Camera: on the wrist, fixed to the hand. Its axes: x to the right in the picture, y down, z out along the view.
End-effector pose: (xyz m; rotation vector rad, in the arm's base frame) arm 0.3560 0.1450 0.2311 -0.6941 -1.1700 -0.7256
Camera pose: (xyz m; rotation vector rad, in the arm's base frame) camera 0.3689 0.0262 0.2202 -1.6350 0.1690 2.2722
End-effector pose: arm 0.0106 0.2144 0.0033 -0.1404 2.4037 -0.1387
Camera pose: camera -0.0624 0.1618 0.0828 2.2966 -0.1394 0.8196
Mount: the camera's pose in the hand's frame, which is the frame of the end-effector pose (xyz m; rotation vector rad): 0.0089 -0.0584 -0.1045 0.1352 -0.9621 2.9722
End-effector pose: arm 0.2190 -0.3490 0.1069 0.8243 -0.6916 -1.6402
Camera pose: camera 0.2693 -0.3474 -0.0021 -1.0978 -1.2620 1.0114
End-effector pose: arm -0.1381 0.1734 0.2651 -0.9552 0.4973 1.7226
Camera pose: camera -0.0479 0.1242 0.2030 -1.0185 -0.5804 -1.4377
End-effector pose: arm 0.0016 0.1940 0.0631 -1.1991 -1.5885 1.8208
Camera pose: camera 0.0709 0.2743 0.1194 0.7277 -0.7960 -0.8040
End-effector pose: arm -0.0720 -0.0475 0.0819 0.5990 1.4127 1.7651
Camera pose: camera -0.1404 -0.0974 -0.0032 -1.8428 0.7513 -0.6778
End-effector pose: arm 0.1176 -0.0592 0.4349 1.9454 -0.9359 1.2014
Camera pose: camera 0.1225 0.0550 0.4714 0.4191 1.8513 -0.2411
